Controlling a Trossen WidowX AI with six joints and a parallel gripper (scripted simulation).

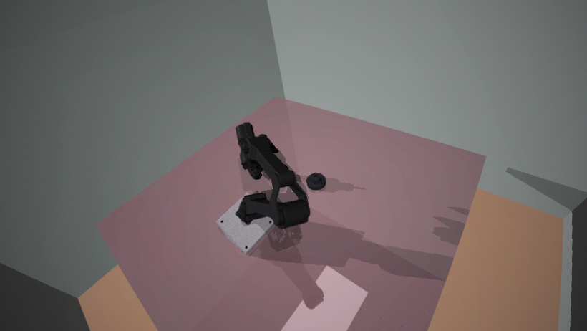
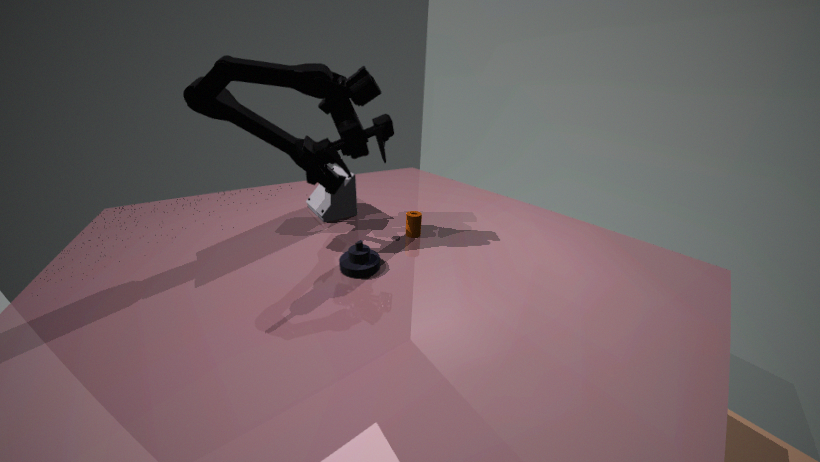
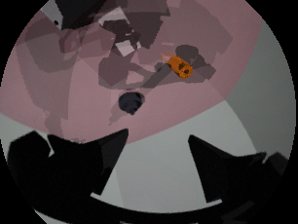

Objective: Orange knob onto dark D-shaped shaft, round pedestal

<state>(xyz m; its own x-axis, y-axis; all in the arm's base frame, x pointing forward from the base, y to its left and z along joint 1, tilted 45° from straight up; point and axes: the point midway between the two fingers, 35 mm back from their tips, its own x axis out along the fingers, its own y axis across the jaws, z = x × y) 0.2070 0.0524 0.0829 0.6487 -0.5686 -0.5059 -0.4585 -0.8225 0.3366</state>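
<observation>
Now: the orange knob 150 mm below my gripper tip, 110 mm to the left of it and 40 mm ahead of it. Also, from my gripper tip: dark round pedestal (150 mm below, 90 mm ahead, 80 mm to the right).
</observation>
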